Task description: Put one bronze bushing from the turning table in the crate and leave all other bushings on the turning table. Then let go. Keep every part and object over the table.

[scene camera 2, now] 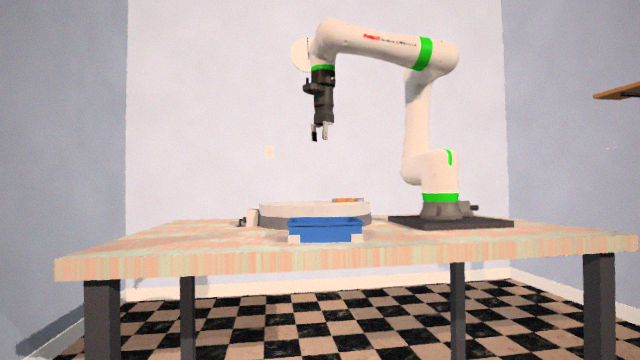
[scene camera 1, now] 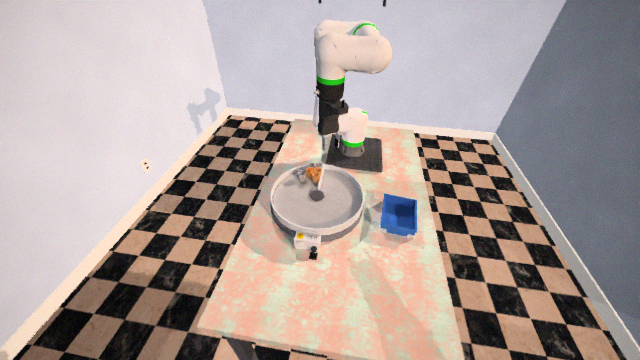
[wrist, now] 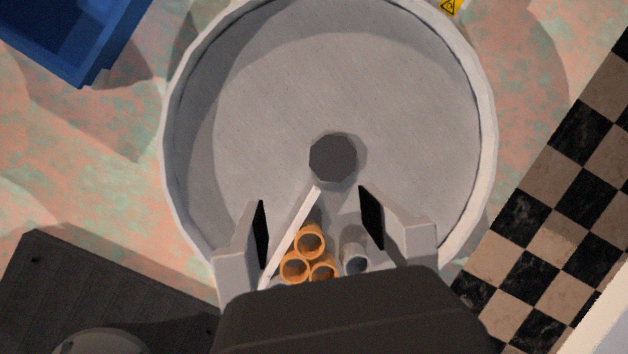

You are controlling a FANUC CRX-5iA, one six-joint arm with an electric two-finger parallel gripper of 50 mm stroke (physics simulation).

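Seen in the pictures: gripper, fingertip midpoint: (scene camera 2: 319, 140) (scene camera 1: 330, 148) (wrist: 313, 212); arm's base at its link origin: (scene camera 2: 440, 217) (scene camera 1: 351, 150).
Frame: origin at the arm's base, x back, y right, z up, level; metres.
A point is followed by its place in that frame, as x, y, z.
Three bronze bushings stand in a tight cluster against the white bar on the turning table (scene camera 1: 300, 212) @(-0.512, 0.289, 0.032) (scene camera 2: 310, 209) @(-0.494, 0.019, 0.046) (wrist: 280, 100) @(-0.462, 0.128, 0.032): one bushing (wrist: 306, 229) @(-0.321, 0.207, 0.064) is nearest the hub, one (wrist: 283, 270) @(-0.255, 0.198, 0.054) is by the bar, and one (wrist: 322, 262) @(-0.287, 0.240, 0.068) is partly hidden by the gripper body. The cluster also shows as orange bushings (scene camera 1: 313, 174) @(-0.297, 0.230, 0.063) (scene camera 2: 345, 200) @(-0.287, 0.209, 0.064) in the scene views. A grey bushing (scene camera 1: 300, 174) @(-0.282, 0.294, 0.051) (wrist: 353, 250) @(-0.310, 0.277, 0.058) stands beside them. My gripper (scene camera 1: 330, 147) @(-0.408, 0.167, 0.292) (scene camera 2: 319, 139) @(-0.408, 0.167, 0.292) (wrist: 313, 212) @(-0.408, 0.167, 0.292) is open and empty, pointing down high above the table. The blue crate (scene camera 1: 397, 231) @(-0.595, -0.119, -0.001) (scene camera 2: 325, 233) @(-0.529, -0.211, 0.001) (wrist: 112, 37) @(-0.467, -0.079, 0.023) shows no bushing in its visible part.
The white bar (scene camera 1: 321, 178) @(-0.317, 0.202, 0.061) (wrist: 290, 235) @(-0.306, 0.191, 0.057) runs from the dark hub (scene camera 1: 316, 195) @(-0.417, 0.218, 0.040) (wrist: 333, 157) @(-0.416, 0.214, 0.040) to the raised rim. Grey shapes beyond the bronze cluster are mostly hidden. A control box (scene camera 1: 306, 241) @(-0.663, 0.263, 0.035) (scene camera 2: 252, 218) @(-0.652, 0.209, 0.008) adjoins the turning table. The robot's dark base plate (scene camera 1: 370, 162) @(-0.122, -0.090, 0.001) (scene camera 2: 480, 223) @(0.002, -0.180, -0.004) (wrist: 100, 270) @(-0.158, -0.040, 0.001) lies behind it.
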